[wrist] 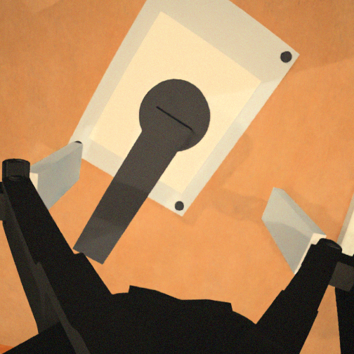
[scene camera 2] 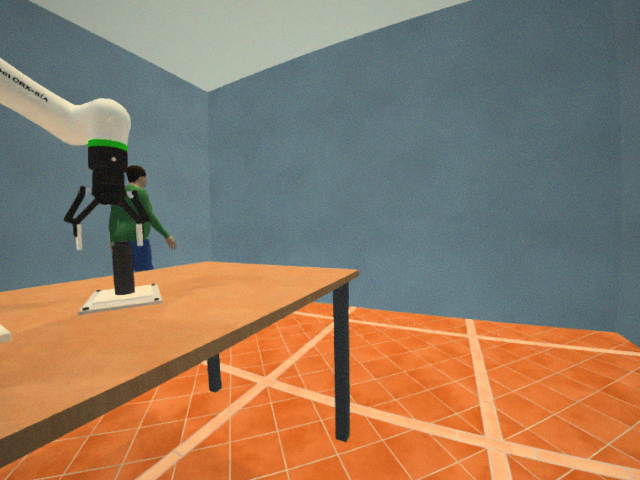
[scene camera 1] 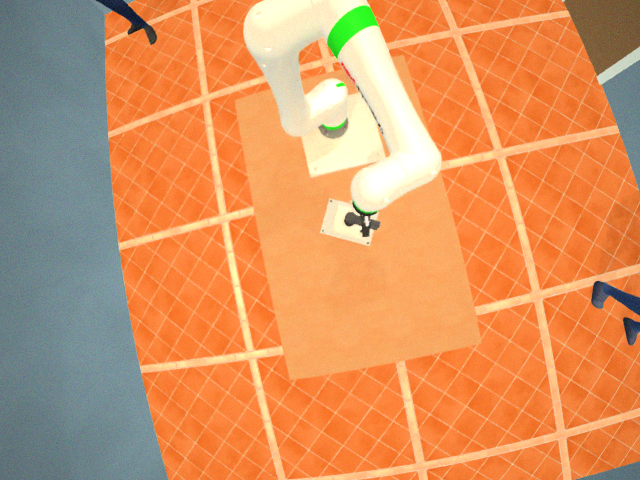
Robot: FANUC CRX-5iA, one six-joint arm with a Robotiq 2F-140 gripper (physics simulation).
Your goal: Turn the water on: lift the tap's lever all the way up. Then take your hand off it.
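Places are measured from the arm's base along level axes (x ahead, y left, z up), in metres.
Where they show: gripper, between the fingertips: (scene camera 2: 111,247); arm's base, origin of its link: (scene camera 1: 333,124).
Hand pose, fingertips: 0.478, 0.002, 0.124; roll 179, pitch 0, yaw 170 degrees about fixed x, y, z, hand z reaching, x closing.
Each offset is from my fingertips to the top centre of the thing, as dx, dy, dz. "*": to the spot under its first point. Level surfaces: height alone.
The tap {* +0.015, -0.047, +0.016} (scene camera 1: 351,219) (scene camera 2: 123,271) (wrist: 175,107) is a dark upright post with a round head on a white base plate {+0.004, -0.048, -0.128} (scene camera 1: 330,222) (scene camera 2: 95,305) (wrist: 220,22). In the wrist view a dark bar (wrist: 135,175) runs from the head to the lower left; lever and spout overlap there, and the lever's tilt cannot be told clearly. My gripper (scene camera 1: 366,227) (scene camera 2: 109,236) (wrist: 176,183) is wide open and empty, pointing down above the bar's side of the tap. In scene camera 2 its fingertips are about level with the post's top. The bar lies nearer the left finger in the wrist view.
The wooden table {dz -0.139} (scene camera 1: 372,310) (scene camera 2: 232,289) bears the tap and the arm's pale mounting plate (scene camera 1: 320,161) (scene camera 2: 4,333). A person in green (scene camera 2: 119,222) stands beyond the table. Dark blue legs show at the right (scene camera 1: 622,298) and upper left (scene camera 1: 126,15) of scene camera 1.
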